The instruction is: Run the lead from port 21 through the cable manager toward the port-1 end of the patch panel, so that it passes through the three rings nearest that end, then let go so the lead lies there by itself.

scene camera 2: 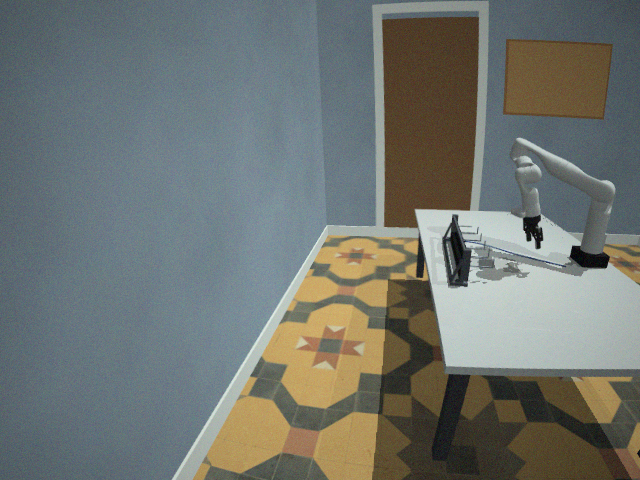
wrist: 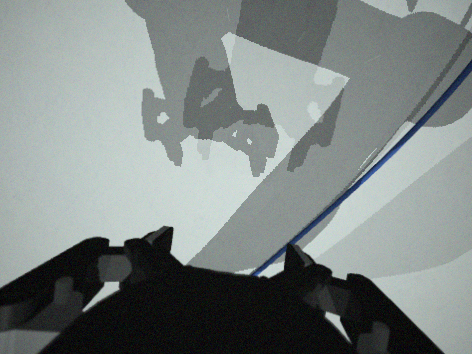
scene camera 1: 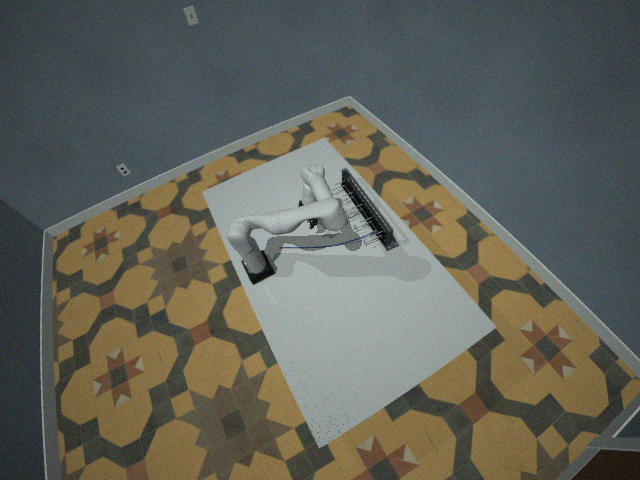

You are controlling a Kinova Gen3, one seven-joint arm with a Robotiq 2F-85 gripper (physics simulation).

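Note:
The blue lead (scene camera 1: 320, 246) (scene camera 2: 537, 259) (wrist: 352, 190) runs from the black patch panel (scene camera 1: 368, 206) (scene camera 2: 457, 250) across the table toward the arm's base. Thin rings of the cable manager (scene camera 2: 481, 237) stick out from the panel's arm-facing side. Port numbers are too small to read, and whether the lead passes through any ring cannot be told. My gripper (scene camera 2: 534, 242) (wrist: 228, 247) is open and empty, pointing down above the table, apart from the panel. In the wrist view the lead slants from the upper right to behind the gripper, near the right fingertip.
The white table (scene camera 1: 392, 320) (scene camera 2: 516, 320) carries the panel near its long wall-side edge. The arm's black base (scene camera 1: 260, 271) (scene camera 2: 589, 257) stands at the opposite long edge, near the lead's free end. Shadows of the arm and gripper fall on the table.

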